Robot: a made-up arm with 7 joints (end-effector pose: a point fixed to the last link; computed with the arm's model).
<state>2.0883 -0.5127 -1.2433 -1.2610 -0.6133 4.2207 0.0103</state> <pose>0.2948 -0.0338 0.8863 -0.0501 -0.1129 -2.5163</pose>
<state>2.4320 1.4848 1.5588 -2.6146 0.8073 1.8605 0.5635</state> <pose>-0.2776 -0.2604 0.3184 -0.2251 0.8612 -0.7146</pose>
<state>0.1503 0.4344 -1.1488 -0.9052 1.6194 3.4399 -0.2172</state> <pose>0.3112 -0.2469 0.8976 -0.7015 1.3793 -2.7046</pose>
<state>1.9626 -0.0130 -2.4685 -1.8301 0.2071 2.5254 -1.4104</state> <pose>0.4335 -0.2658 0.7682 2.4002 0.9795 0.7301</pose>
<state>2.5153 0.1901 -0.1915 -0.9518 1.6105 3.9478 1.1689</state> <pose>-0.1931 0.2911 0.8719 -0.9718 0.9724 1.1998</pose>
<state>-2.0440 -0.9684 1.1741 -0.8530 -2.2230 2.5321 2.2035</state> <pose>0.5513 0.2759 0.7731 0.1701 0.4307 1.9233</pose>
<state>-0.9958 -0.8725 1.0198 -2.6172 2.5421 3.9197 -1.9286</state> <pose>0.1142 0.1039 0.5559 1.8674 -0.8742 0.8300</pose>
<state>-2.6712 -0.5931 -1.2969 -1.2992 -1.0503 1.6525 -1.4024</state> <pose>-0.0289 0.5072 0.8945 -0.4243 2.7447 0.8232</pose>
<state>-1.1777 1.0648 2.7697 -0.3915 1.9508 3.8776 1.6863</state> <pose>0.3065 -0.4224 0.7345 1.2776 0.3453 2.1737</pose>
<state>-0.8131 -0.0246 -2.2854 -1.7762 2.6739 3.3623 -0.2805</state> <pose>-0.3798 0.0387 0.6230 -2.1805 -0.8023 1.3840</pose>
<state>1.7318 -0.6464 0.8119 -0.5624 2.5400 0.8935 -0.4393</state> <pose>-0.0974 -0.4264 1.0472 2.2838 -1.3774 1.0289</pose>
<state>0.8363 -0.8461 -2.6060 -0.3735 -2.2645 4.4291 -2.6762</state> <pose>-0.2846 -0.4281 0.6864 -0.6742 1.9625 -1.7195</pose>
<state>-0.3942 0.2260 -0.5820 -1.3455 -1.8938 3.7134 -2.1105</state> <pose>0.3524 -0.2627 0.7367 -0.4691 1.8279 -0.9761</pose>
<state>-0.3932 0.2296 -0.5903 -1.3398 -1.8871 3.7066 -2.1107</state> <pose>0.3530 -0.2648 0.7374 -0.4571 1.8255 -0.9883</pose>
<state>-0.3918 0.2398 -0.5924 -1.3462 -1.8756 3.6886 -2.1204</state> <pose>0.3587 -0.2674 0.7319 -0.4449 1.8346 -0.9979</pose>
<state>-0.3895 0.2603 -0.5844 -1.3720 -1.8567 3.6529 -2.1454</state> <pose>0.3724 -0.2703 0.7163 -0.4337 1.8634 -1.0036</pose>
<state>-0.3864 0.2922 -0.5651 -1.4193 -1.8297 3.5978 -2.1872</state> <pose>0.3936 -0.2728 0.6887 -0.4246 1.9175 -1.0051</pose>
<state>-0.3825 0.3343 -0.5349 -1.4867 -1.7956 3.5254 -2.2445</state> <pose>0.4198 -0.2731 0.6487 -0.4219 1.9996 -1.0019</pose>
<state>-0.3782 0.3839 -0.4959 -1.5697 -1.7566 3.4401 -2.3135</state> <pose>0.4468 -0.2697 0.5979 -0.4309 2.1092 -0.9940</pose>
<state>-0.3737 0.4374 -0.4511 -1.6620 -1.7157 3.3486 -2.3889</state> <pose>0.4699 -0.2611 0.5398 -0.4577 2.2404 -0.9797</pose>
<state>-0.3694 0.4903 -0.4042 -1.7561 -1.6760 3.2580 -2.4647</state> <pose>0.4858 -0.2475 0.4800 -0.5050 2.3815 -0.9577</pose>
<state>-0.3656 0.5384 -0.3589 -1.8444 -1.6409 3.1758 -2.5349</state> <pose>0.4934 -0.2303 0.4244 -0.5710 2.5171 -0.9278</pose>
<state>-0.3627 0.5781 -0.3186 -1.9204 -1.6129 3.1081 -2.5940</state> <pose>0.4942 -0.2122 0.3782 -0.6462 2.6326 -0.8923</pose>
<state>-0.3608 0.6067 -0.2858 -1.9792 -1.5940 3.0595 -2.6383</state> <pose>0.4911 -0.1957 0.3447 -0.7182 2.7170 -0.8558</pose>
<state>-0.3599 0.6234 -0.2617 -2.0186 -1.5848 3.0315 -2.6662</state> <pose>0.4873 -0.1830 0.3244 -0.7754 2.7664 -0.8237</pose>
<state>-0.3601 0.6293 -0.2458 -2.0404 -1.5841 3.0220 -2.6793</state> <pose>0.4845 -0.1745 0.3155 -0.8126 2.7852 -0.7991</pose>
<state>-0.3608 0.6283 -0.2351 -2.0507 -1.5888 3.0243 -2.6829</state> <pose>0.4828 -0.1689 0.3138 -0.8354 2.7844 -0.7802</pose>
